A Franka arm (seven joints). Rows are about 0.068 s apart.
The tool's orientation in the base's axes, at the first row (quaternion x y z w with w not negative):
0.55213 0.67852 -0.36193 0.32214
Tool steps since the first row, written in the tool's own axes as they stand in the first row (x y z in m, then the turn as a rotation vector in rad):
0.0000 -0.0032 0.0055 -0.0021 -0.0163 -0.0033
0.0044 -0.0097 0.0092 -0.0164 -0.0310 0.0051
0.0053 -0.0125 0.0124 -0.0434 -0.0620 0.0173
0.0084 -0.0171 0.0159 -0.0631 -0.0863 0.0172
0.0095 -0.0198 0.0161 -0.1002 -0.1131 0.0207
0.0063 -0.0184 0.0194 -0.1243 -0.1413 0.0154
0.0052 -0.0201 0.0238 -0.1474 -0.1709 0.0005
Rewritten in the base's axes. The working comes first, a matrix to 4 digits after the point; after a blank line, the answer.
The tool's axes in the first row as the columns of a matrix, in the base's axes (used below as rounded here):
-0.1828 0.9824 0.0375
0.5161 0.1283 -0.8469
-0.8368 -0.1354 -0.5305

-0.0029 -0.0051 -0.0025 -0.0158 -0.0004 0.0057
-0.0100 -0.0068 -0.0072 -0.0273 -0.0168 0.0152
-0.0128 -0.0094 -0.0093 -0.0523 -0.0450 0.0355
-0.0177 -0.0113 -0.0131 -0.0726 -0.0582 0.0554
-0.0206 -0.0113 -0.0138 -0.0920 -0.0838 0.0882
-0.0185 -0.0155 -0.0131 -0.1155 -0.0953 0.1150
-0.0198 -0.0201 -0.0143 -0.1409 -0.0984 0.1462

